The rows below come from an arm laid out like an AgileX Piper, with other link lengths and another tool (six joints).
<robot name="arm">
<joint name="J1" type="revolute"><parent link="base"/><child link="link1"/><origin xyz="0 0 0.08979" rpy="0 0 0"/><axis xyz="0 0 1"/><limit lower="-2.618" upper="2.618"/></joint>
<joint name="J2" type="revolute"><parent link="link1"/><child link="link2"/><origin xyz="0 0 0" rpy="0 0 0"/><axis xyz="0 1 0"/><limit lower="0" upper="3.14"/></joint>
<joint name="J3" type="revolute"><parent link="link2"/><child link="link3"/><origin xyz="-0.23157 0 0.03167" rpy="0 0 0"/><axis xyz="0 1 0"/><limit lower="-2.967" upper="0"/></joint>
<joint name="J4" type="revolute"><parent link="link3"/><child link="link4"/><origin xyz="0.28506 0 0.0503" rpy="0 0 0"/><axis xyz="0.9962 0 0.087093"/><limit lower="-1.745" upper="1.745"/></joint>
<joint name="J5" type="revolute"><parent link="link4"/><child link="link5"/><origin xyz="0 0 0" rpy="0 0 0"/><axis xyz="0 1 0"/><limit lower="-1.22" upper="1.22"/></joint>
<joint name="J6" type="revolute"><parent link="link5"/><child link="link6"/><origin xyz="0.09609 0 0.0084" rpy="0 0 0"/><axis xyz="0.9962 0 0.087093"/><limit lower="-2.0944" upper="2.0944"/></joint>
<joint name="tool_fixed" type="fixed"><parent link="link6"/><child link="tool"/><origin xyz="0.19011 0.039 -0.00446" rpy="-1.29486 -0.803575 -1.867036"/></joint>
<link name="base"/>
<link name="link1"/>
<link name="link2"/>
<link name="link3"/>
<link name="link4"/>
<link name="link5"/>
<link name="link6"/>
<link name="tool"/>
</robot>
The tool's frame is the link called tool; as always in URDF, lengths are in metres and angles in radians.
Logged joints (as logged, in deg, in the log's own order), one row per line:
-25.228 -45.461 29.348 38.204 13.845 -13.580
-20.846 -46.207 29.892 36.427 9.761 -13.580
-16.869 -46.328 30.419 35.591 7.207 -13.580
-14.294 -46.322 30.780 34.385 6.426 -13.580
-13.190 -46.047 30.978 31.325 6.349 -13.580
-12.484 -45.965 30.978 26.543 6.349 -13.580
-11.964 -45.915 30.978 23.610 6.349 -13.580
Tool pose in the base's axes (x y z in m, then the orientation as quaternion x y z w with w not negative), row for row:
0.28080 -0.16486 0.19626 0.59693 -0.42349 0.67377 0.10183
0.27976 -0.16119 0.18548 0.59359 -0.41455 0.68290 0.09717
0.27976 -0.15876 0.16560 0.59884 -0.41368 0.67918 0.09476
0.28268 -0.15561 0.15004 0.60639 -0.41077 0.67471 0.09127
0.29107 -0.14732 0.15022 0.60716 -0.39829 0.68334 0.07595
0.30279 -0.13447 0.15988 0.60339 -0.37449 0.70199 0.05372
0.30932 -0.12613 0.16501 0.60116 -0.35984 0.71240 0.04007
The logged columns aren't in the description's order. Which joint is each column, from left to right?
Columns, left to right: J3, J4, J6, J5, J2, J1.
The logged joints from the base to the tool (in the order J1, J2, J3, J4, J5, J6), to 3 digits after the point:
-13.580 13.845 -25.228 -45.461 38.204 29.348
-13.580 9.761 -20.846 -46.207 36.427 29.892
-13.580 7.207 -16.869 -46.328 35.591 30.419
-13.580 6.426 -14.294 -46.322 34.385 30.780
-13.580 6.349 -13.190 -46.047 31.325 30.978
-13.580 6.349 -12.484 -45.965 26.543 30.978
-13.580 6.349 -11.964 -45.915 23.610 30.978

